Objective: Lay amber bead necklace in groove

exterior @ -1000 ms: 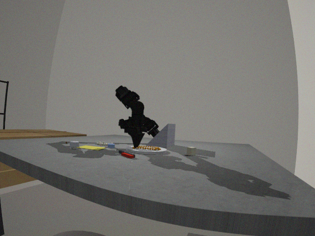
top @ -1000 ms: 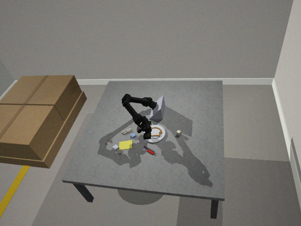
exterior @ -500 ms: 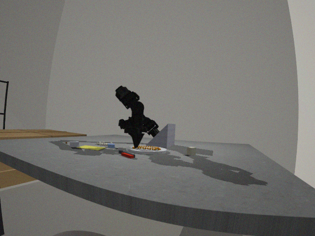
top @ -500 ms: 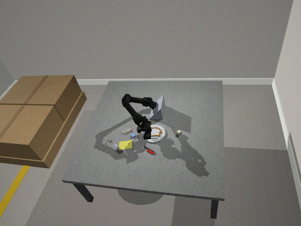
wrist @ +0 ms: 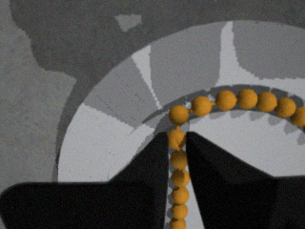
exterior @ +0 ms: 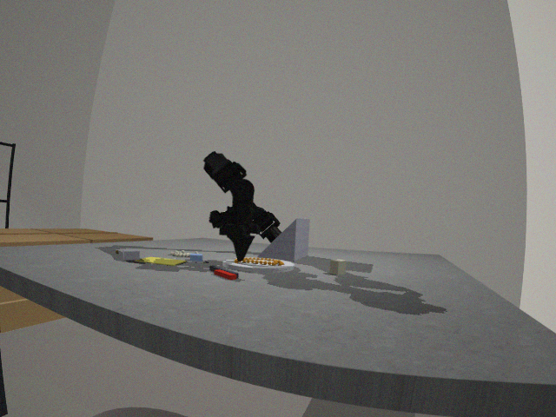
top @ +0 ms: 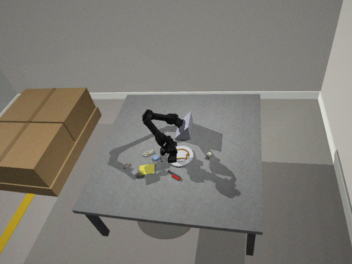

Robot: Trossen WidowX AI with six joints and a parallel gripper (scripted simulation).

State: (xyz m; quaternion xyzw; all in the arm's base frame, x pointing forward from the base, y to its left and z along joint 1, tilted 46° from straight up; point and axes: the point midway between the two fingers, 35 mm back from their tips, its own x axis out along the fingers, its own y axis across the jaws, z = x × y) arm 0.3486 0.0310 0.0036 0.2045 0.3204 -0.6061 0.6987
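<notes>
My gripper tip is now 4 cm past the round bead board, 4 cm to the right of it and 1 cm above it. From my gripper tip the other things lie so: blue cube: 15 cm to the right, 1 cm below; then yellow sheet: 11 cm ahead, 19 cm to the right, 1 cm below; then red-handled tool: 14 cm ahead, 4 cm to the left, 1 cm below.
</notes>
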